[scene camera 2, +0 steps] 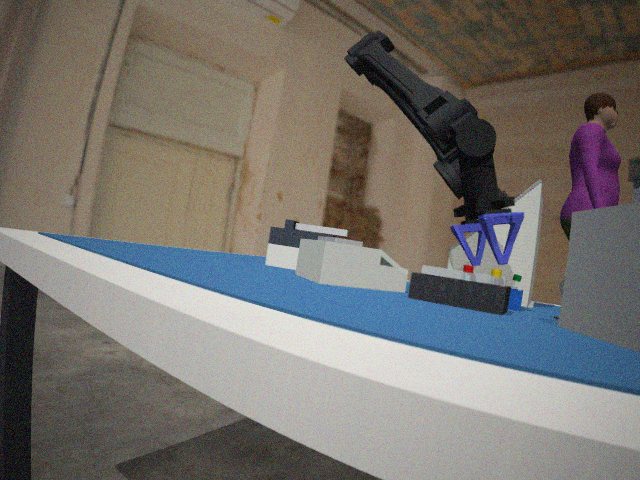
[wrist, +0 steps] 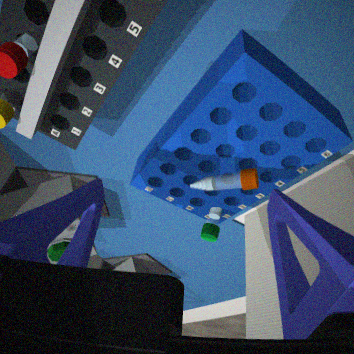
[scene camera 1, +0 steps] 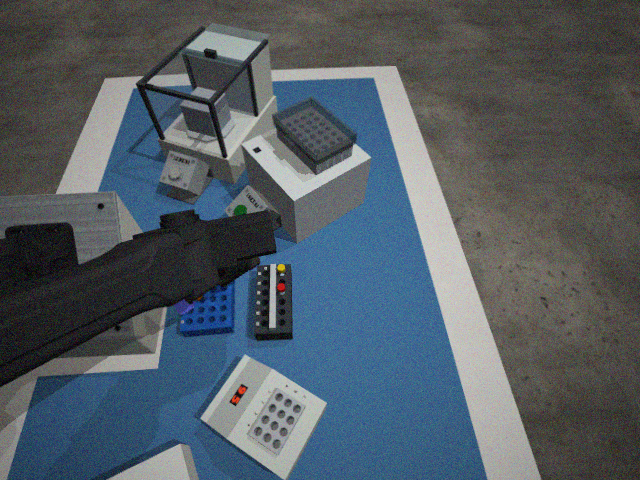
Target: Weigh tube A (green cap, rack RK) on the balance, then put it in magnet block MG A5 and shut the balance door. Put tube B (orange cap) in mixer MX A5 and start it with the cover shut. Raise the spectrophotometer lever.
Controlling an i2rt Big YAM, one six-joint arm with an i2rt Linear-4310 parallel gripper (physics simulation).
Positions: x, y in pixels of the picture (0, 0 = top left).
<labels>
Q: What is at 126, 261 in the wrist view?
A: A PRINT button box.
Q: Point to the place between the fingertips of my gripper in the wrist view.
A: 185, 192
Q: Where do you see a balance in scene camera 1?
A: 214, 92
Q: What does my gripper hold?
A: Nothing.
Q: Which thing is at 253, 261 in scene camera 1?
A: My gripper.
</labels>
